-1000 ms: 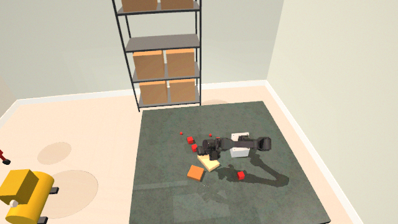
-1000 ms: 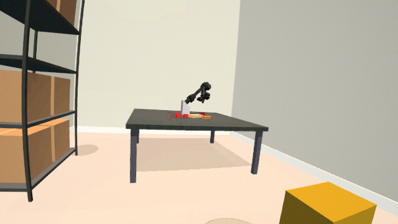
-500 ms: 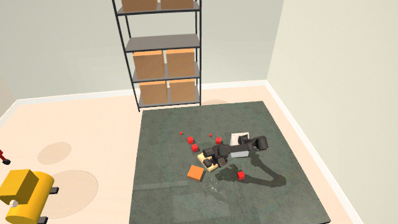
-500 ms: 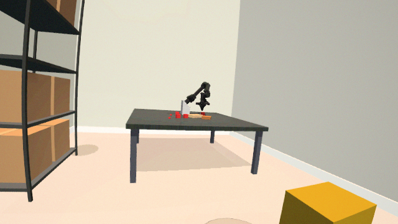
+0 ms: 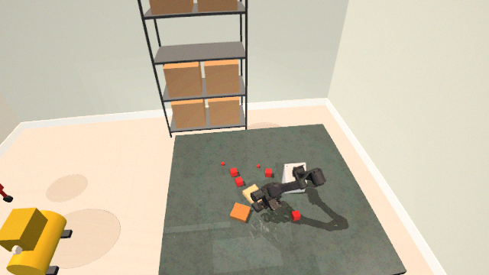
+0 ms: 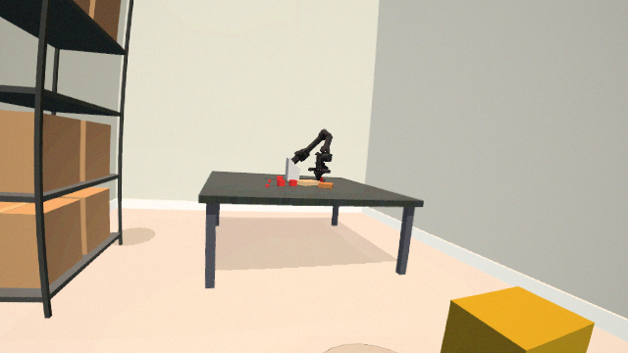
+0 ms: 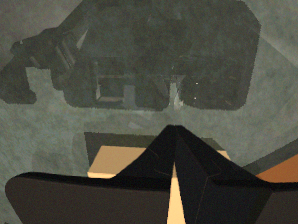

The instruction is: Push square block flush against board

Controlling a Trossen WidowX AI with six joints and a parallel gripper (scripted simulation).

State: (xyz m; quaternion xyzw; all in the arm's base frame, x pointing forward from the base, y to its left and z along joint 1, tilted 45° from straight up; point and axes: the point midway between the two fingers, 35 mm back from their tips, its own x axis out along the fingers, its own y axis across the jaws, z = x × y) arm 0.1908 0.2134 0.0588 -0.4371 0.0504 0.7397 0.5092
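The tan flat piece is 60 mm ahead of my gripper tip, 90 mm to the right of it and 10 mm below it. Also, from my gripper tip: orange square block (160 mm ahead, 30 mm to the left, 10 mm below).
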